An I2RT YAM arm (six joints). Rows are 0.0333 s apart.
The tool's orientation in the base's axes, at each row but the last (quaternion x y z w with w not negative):
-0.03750 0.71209 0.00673 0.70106
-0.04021 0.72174 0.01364 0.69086
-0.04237 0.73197 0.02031 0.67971
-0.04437 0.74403 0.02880 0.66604
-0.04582 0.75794 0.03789 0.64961
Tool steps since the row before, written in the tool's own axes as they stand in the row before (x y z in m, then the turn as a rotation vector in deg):
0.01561 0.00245 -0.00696 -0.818 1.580 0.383
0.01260 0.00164 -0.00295 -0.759 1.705 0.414
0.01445 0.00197 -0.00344 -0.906 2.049 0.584
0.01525 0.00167 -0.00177 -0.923 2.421 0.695
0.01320 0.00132 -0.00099 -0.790 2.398 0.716
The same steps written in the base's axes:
-0.00732 0.00132 -0.01558 0.295 1.635 0.743
-0.00360 0.00092 -0.01251 0.313 1.760 0.678
-0.00464 0.00116 -0.01420 0.462 2.122 0.802
-0.00358 0.00106 -0.01498 0.535 2.504 0.801
-0.00313 0.00093 -0.01290 0.538 2.481 0.666

